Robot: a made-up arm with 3 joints. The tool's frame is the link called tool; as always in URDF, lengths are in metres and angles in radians. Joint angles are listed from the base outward. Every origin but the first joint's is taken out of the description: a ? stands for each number. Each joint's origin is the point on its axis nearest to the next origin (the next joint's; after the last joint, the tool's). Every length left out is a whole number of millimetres.
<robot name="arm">
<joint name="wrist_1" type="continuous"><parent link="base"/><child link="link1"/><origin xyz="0.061 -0.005 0.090" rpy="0.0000 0.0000 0.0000"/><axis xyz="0 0 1"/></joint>
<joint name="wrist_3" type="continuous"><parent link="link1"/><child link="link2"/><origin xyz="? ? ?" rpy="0.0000 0.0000 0.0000"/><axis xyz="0 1 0"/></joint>
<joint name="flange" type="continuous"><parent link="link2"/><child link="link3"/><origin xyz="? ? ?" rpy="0.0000 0.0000 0.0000"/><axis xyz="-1 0 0"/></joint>
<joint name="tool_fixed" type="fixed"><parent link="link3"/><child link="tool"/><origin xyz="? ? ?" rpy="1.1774 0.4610 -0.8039"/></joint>
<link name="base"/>
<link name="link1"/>
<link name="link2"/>
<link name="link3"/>
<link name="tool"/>
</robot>
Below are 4 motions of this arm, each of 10 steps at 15 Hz.
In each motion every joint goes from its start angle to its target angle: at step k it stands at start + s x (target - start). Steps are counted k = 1, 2, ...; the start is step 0. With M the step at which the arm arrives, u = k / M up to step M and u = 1 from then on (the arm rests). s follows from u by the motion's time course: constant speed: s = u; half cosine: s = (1 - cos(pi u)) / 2; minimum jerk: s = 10 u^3 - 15 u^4 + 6 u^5.
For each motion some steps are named. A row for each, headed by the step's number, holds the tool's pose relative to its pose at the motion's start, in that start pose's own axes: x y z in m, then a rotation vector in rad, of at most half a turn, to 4 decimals.
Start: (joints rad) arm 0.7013 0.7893 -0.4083
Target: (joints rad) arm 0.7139 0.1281 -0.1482
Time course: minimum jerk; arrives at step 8
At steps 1, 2, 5, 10:
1: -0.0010 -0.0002 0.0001 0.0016 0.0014 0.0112
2: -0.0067 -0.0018 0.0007 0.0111 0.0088 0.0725
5: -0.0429 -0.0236 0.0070 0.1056 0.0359 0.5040
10: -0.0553 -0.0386 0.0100 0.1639 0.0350 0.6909

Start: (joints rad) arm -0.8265 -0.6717 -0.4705
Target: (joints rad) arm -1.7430 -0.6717 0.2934
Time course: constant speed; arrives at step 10
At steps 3, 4, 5, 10:
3: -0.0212 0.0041 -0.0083 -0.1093 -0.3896 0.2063
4: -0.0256 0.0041 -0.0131 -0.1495 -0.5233 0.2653
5: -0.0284 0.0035 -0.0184 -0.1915 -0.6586 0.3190
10: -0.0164 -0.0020 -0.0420 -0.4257 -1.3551 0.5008

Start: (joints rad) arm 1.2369 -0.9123 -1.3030
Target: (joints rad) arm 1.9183 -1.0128 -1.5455
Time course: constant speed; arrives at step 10
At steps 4, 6, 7, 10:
4: 0.0365 -0.0217 -0.0061 0.0662 0.2343 -0.2617
6: 0.0525 -0.0363 -0.0121 0.1033 0.3473 -0.3959
7: 0.0596 -0.0445 -0.0158 0.1228 0.4028 -0.4639
10: 0.0767 -0.0720 -0.0295 0.1848 0.5647 -0.6710

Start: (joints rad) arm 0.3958 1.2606 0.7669
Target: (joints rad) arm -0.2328 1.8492 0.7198
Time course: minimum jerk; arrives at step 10
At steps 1, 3, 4, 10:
1: 0.0010 0.0000 0.0002 -0.0007 0.0049 -0.0059
3: 0.0199 -0.0007 0.0042 -0.0112 0.0962 -0.1092
4: 0.0385 -0.0035 0.0069 -0.0188 0.1932 -0.2073
10: 0.1096 -0.0352 0.0037 -0.0190 0.6837 -0.5695

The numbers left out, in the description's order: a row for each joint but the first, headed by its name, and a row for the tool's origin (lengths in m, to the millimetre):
wrist_3: 0.075 0.020 0.000
flange: 0.024 0.000 -0.017
tool: 0.000 -0.018 0.113

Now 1 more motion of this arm.
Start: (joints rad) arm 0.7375 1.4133 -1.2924
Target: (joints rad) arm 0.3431 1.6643 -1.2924
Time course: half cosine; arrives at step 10
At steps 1, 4, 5, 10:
1: 0.0005 0.0003 0.0011 0.0086 0.0001 -0.0076
4: 0.0075 0.0029 0.0161 0.1174 0.0033 -0.1109
5: 0.0113 0.0034 0.0231 0.1673 0.0060 -0.1630
10: 0.0247 0.0019 0.0448 0.3171 0.0202 -0.3418

